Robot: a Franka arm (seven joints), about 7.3 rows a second.
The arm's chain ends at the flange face. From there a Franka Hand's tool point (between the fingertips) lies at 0.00 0.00 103.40 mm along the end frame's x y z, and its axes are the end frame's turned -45 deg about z.
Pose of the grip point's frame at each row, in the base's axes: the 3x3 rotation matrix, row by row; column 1 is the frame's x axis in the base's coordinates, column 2 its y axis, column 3 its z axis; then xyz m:
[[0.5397, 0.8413, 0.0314], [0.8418, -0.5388, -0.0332], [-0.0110, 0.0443, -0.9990]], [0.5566, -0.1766, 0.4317]
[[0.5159, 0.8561, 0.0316], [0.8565, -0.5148, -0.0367], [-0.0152, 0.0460, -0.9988]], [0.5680, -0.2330, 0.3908]
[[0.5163, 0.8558, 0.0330], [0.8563, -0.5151, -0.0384], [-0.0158, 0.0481, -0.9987]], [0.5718, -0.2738, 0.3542]
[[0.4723, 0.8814, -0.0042], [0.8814, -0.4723, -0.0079], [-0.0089, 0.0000, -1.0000]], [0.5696, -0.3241, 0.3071]
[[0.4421, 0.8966, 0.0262], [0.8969, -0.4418, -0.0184], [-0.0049, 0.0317, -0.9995]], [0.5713, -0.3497, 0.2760]
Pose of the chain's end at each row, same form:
[[0.9765, 0.2133, 0.0314], [0.2143, -0.9762, -0.0332], [0.0235, 0.0391, -0.9990]], [0.5534, -0.1732, 0.5350]
[[0.9702, 0.2406, 0.0316], [0.2416, -0.9697, -0.0367], [0.0218, 0.0433, -0.9988]], [0.5647, -0.2292, 0.4941]
[[0.9702, 0.2401, 0.0330], [0.2413, -0.9697, -0.0384], [0.0228, 0.0452, -0.9987]], [0.5684, -0.2698, 0.4575]
[[0.9572, 0.2893, -0.0042], [0.2893, -0.9572, -0.0079], [-0.0063, 0.0063, -1.0000]], [0.5700, -0.3233, 0.4105]
[[0.9466, 0.3214, 0.0262], [0.3218, -0.9466, -0.0184], [0.0190, 0.0259, -0.9995]], [0.5686, -0.3478, 0.3793]

